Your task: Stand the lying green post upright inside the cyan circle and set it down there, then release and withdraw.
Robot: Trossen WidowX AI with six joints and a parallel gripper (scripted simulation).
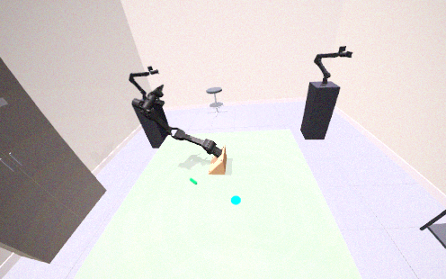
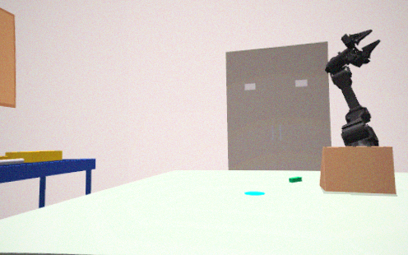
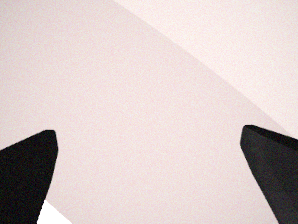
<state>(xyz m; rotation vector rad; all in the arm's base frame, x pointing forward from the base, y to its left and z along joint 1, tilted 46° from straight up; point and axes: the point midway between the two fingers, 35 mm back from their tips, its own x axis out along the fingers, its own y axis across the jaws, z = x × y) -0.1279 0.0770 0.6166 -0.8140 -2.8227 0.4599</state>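
Now: the green post 590 mm below my gripper tip, 330 mm ahead of it and 220 mm to the left of it. The rest, counted from my gripper tip: cyan circle 600 mm below, 530 mm to the left, 450 mm ahead.
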